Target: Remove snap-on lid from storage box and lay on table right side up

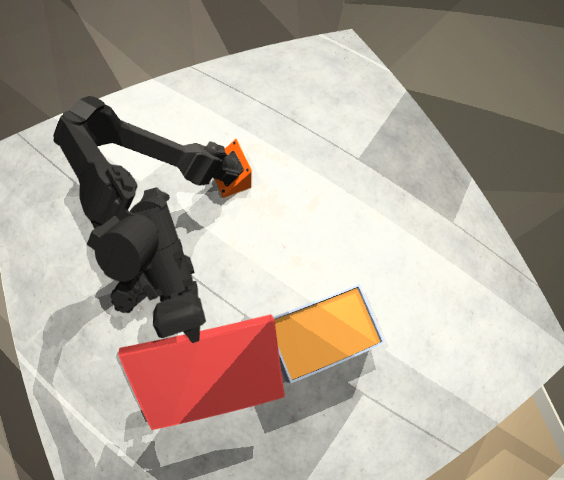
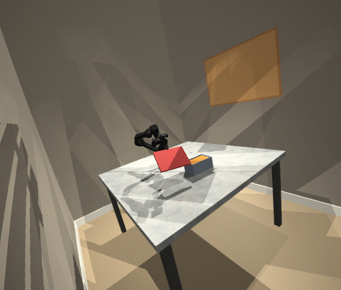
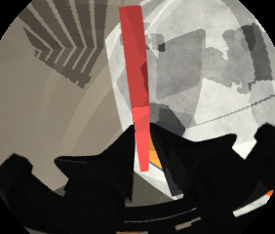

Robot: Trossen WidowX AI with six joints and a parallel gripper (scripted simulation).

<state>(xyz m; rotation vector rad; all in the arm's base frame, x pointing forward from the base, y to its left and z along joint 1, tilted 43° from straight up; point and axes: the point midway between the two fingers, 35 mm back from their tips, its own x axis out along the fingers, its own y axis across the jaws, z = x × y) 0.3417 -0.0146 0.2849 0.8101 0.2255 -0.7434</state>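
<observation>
Right now my gripper tip is 60 mm short of the red lid, 10 mm to the left of it and 50 mm above it. The rest, counted from my gripper tip: grey storage box 80 mm ahead, 220 mm to the left, 190 mm below.
</observation>
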